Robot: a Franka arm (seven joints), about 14 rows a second.
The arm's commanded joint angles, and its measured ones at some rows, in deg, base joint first. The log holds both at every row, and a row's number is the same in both.
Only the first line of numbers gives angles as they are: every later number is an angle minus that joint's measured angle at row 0.
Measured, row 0:
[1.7, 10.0, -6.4, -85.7, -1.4, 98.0, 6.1]
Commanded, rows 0 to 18:
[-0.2, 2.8, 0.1, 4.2, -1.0, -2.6, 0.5]
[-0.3, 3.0, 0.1, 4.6, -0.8, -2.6, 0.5]
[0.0, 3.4, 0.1, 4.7, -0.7, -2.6, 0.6]
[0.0, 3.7, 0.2, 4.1, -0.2, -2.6, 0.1]
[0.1, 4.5, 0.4, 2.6, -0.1, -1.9, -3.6]
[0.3, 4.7, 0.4, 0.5, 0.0, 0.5, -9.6]
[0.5, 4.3, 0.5, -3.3, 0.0, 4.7, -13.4]
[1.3, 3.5, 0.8, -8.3, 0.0, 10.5, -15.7]
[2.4, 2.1, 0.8, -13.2, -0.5, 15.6, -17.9]
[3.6, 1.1, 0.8, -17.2, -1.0, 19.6, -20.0]
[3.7, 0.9, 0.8, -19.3, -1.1, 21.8, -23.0]
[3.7, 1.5, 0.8, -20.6, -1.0, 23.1, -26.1]
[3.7, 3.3, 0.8, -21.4, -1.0, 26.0, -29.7]
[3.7, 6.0, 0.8, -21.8, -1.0, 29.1, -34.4]
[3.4, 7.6, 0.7, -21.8, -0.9, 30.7, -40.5]
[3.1, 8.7, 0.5, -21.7, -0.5, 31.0, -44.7]
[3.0, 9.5, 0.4, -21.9, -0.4, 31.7, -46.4]
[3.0, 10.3, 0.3, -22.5, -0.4, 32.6, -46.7]
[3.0, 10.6, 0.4, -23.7, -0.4, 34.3, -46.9]
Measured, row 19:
[3.1, 10.3, 0.5, -22.1, -0.3, 31.8, -44.6]
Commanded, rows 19 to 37:
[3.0, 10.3, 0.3, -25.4, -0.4, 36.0, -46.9]
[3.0, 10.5, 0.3, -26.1, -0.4, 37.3, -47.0]
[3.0, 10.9, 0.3, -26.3, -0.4, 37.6, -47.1]
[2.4, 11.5, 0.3, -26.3, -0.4, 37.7, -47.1]
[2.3, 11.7, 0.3, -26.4, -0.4, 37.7, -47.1]
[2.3, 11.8, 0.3, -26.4, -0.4, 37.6, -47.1]
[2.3, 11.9, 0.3, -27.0, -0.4, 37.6, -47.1]
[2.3, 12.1, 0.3, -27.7, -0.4, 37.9, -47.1]
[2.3, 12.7, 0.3, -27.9, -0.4, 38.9, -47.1]
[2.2, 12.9, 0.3, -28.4, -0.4, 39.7, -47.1]
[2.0, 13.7, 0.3, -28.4, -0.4, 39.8, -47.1]
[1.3, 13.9, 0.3, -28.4, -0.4, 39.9, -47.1]
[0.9, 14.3, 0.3, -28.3, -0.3, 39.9, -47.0]
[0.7, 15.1, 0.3, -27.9, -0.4, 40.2, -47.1]
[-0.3, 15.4, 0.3, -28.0, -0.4, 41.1, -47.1]
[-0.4, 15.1, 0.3, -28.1, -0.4, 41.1, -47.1]
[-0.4, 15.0, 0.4, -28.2, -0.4, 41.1, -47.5]
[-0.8, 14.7, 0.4, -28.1, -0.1, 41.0, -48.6]
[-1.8, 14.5, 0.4, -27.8, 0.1, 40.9, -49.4]
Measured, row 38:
[-0.3, 15.5, 0.1, -27.4, -0.3, 40.0, -47.0]
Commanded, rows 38 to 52:
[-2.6, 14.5, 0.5, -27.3, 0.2, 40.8, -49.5]
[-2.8, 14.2, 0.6, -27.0, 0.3, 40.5, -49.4]
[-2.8, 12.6, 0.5, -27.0, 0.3, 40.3, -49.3]
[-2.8, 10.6, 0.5, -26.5, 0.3, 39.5, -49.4]
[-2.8, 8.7, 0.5, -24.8, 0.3, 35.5, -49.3]
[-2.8, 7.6, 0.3, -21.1, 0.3, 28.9, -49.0]
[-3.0, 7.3, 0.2, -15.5, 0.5, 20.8, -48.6]
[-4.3, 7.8, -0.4, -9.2, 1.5, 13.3, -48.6]
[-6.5, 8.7, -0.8, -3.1, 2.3, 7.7, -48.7]
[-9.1, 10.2, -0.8, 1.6, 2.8, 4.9, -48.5]
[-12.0, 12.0, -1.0, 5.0, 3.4, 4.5, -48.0]
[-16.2, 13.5, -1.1, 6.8, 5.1, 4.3, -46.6]
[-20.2, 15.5, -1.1, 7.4, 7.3, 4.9, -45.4]
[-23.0, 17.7, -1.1, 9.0, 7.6, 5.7, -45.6]
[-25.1, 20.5, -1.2, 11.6, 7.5, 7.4, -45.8]
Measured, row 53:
[-20.7, 12.8, -1.8, 4.5, 6.1, 6.4, -46.9]
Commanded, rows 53 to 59:
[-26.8, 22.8, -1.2, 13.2, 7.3, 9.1, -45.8]
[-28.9, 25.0, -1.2, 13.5, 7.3, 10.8, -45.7]
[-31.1, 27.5, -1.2, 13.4, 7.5, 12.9, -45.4]
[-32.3, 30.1, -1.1, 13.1, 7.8, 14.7, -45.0]
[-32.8, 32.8, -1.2, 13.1, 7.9, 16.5, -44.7]
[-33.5, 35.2, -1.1, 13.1, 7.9, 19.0, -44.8]
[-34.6, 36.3, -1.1, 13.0, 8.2, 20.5, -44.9]
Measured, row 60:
[-33.0, 32.4, -1.7, 9.7, 7.1, 19.1, -46.0]
